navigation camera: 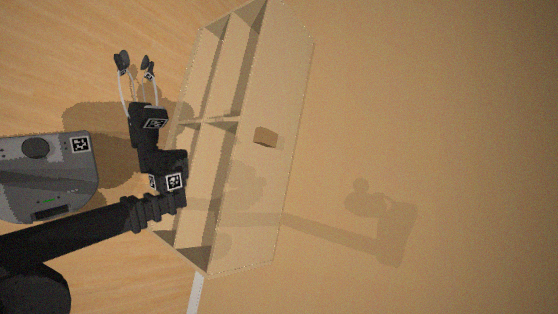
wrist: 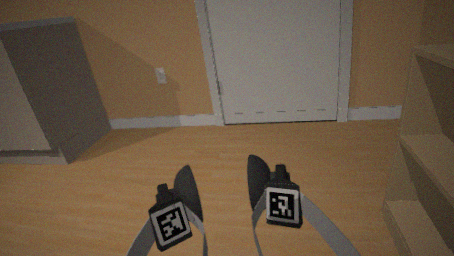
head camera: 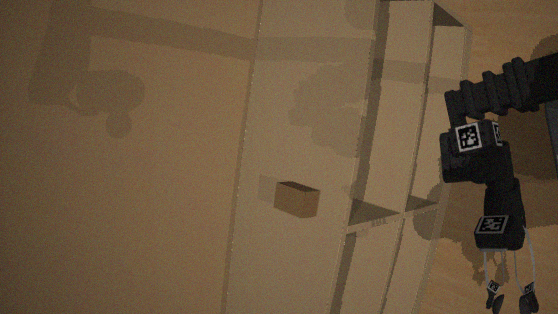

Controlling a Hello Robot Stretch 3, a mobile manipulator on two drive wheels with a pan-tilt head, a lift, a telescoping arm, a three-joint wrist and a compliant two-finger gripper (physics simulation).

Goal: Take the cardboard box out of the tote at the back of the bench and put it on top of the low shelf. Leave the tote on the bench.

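Observation:
The cardboard box is a small brown block standing on the top board of the low shelf, near the middle of its length. My gripper is open, with floor showing between its fingers in the wrist view. It hangs in front of the shelf's open side, apart from the box. The shelf's open compartments show at the right edge of the wrist view. The tote and the bench do not show in these views.
My base stands on the wooden floor in front of the shelf. A wall runs behind the shelf. In the wrist view a grey cabinet stands at the left and a white door is in the far wall.

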